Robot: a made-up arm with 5 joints.
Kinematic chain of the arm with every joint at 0, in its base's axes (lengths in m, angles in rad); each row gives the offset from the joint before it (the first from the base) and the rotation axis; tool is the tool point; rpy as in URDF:
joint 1: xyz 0 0 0.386 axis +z
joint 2: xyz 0 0 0 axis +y
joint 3: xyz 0.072 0 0.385 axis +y
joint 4: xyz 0.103 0 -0.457 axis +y
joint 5: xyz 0.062 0 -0.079 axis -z
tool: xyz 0 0 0 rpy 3.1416 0 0
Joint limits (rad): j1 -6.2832..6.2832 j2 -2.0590..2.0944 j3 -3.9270..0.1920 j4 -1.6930..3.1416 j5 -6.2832..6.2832
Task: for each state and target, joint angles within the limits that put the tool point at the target. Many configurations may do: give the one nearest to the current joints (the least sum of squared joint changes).
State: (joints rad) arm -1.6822 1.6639 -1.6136 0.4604 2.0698
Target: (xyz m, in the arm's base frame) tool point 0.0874 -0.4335 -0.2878
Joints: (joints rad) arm -1.3718 1.6673 -1.5663 0.4691 2.0698
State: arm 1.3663 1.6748 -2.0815 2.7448 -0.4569
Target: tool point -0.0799 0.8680 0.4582
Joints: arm 1.6626 1.1859 -2.7300 1.9247 -0.4569
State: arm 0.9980 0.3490 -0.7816 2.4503 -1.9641
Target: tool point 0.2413 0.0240 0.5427
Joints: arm 0.0991 -0.4545 -0.5158 2.7129 -1.9641
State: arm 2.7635 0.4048 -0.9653 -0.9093 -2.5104
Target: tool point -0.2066 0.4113 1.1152
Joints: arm 2.0363 -0.0084 -1.8875 -0.6668 -2.5104
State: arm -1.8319 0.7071 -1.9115 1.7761 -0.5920
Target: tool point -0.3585 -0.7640 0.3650
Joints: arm -2.0095 0.9640 -2.1322 1.5739 -0.5920
